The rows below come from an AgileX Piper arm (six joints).
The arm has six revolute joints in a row. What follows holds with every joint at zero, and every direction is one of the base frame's.
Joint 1 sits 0.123 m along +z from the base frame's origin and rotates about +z.
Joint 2 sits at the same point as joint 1 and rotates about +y.
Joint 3 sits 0.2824 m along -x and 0.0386 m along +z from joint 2 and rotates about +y.
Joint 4 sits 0.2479 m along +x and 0.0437 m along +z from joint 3 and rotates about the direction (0.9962, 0, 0.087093).
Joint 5 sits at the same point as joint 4 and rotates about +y.
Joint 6 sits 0.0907 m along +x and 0.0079 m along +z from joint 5 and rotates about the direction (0.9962, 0, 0.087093).
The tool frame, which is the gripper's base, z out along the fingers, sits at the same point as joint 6; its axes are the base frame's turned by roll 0, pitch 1.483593 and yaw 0 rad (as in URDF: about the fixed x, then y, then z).
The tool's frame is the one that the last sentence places.
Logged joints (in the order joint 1, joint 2, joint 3, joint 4, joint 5, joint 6), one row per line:
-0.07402, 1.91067, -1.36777, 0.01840, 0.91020, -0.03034
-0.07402, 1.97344, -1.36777, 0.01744, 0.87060, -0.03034
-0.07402, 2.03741, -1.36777, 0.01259, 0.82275, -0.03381
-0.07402, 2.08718, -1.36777, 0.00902, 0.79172, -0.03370
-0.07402, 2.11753, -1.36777, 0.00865, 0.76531, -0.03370
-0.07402, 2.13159, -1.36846, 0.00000, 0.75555, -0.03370
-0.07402, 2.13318, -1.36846, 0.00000, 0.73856, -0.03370
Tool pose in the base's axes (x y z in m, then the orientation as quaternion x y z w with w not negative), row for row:
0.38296, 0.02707, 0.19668, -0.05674, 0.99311, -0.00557, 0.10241
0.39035, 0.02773, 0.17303, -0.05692, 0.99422, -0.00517, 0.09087
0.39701, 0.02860, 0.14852, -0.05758, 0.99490, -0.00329, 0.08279
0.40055, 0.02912, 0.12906, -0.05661, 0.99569, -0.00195, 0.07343
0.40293, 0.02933, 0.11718, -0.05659, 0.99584, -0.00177, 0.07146
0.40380, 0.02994, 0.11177, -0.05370, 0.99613, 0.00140, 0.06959
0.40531, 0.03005, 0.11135, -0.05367, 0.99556, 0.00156, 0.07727
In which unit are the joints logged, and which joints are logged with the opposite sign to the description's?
The joints are logged in radians. Opposite sign: joint 1, joint 4.
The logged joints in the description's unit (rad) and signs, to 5 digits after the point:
0.07402, 1.91067, -1.36777, -0.01840, 0.91020, -0.03034
0.07402, 1.97344, -1.36777, -0.01744, 0.87060, -0.03034
0.07402, 2.03741, -1.36777, -0.01259, 0.82275, -0.03381
0.07402, 2.08718, -1.36777, -0.00902, 0.79172, -0.03370
0.07402, 2.11753, -1.36777, -0.00865, 0.76531, -0.03370
0.07402, 2.13159, -1.36846, 0.00000, 0.75555, -0.03370
0.07402, 2.13318, -1.36846, 0.00000, 0.73856, -0.03370

